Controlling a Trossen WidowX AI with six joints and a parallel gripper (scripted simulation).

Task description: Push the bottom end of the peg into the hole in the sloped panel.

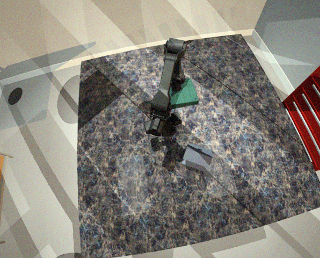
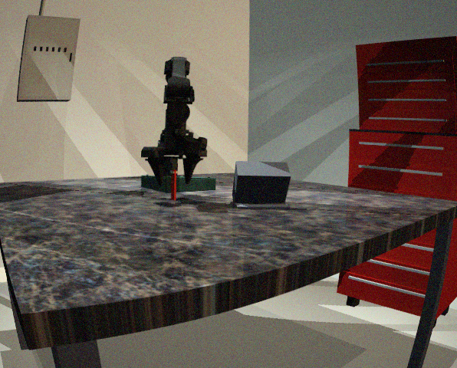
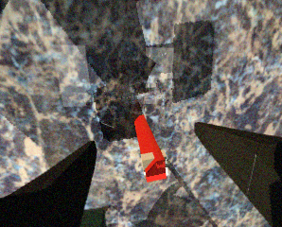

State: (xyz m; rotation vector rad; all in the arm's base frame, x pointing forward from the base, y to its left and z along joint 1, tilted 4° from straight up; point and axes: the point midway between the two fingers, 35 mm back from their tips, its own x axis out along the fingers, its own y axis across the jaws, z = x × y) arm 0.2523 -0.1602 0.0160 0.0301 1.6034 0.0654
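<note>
Now: the sloped panel 19 cm ahead of my gripper tip, 13 cm to the left of it and 1 cm above it. Also, from my gripper tip: red peg: 2 cm above.
</note>
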